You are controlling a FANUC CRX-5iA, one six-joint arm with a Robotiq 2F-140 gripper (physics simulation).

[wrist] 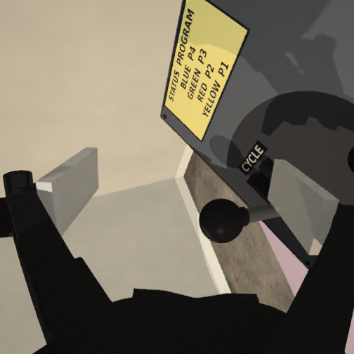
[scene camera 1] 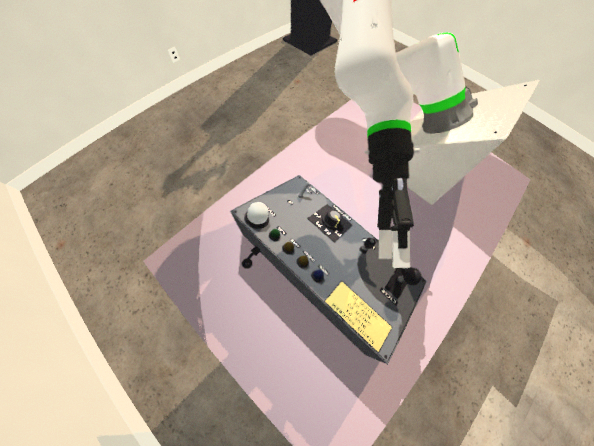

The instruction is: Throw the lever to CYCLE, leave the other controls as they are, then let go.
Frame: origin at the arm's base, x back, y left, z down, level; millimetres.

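Seen in the pictures: gripper, fingertip midpoint: (scene camera 1: 392,262); arm's base, link origin: (scene camera 1: 447,121).
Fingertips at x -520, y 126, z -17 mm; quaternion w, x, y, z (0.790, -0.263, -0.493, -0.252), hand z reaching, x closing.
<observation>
Offsets run from my fingertips to a thing's middle. "pt": to the spot under its first point. Level surfaces: height alone.
The lever has a black ball knob @[pt dx +17, dy +56, dz +21 mm] (scene camera 1: 412,276) (wrist: 221,220) on a grey shaft. It stands near the right corner of the grey control panel @[dz +97 mm] (scene camera 1: 340,257) (wrist: 265,65), by the CYCLE label @[pt dx -25, dy +62, dz +101 mm] (scene camera 1: 389,296) (wrist: 253,157). The lever leans towards the panel's outer edge. My gripper (scene camera 1: 393,252) (wrist: 184,173) is open, with its pale pads wide apart above that corner. In the wrist view the ball shows between the pads, closer to the right one, and the right pad covers part of the shaft. Whether the pads touch the lever is hard to tell.
The panel also bears a white dome @[pt dx -123, dy -295, dz +20 mm] (scene camera 1: 258,214), a green lamp @[pt dx -125, dy -240, dz +46 mm] (scene camera 1: 274,234), a blue lamp @[pt dx -123, dy -97, dz +44 mm] (scene camera 1: 318,275), a rotary selector @[dx +37, dy -181, dz +107 mm] (scene camera 1: 334,218), a small toggle @[dx +45, dy -301, dz +103 mm] (scene camera 1: 305,191), a black knob @[dx +45, dy -61, dz +90 mm] (scene camera 1: 369,243) near the fingers and a yellow card @[dx -119, dy +26, dz +64 mm] (scene camera 1: 359,316) (wrist: 207,65). Another black knob @[pt dx -211, dy -279, dz +194 mm] (scene camera 1: 247,262) sticks out sideways.
</observation>
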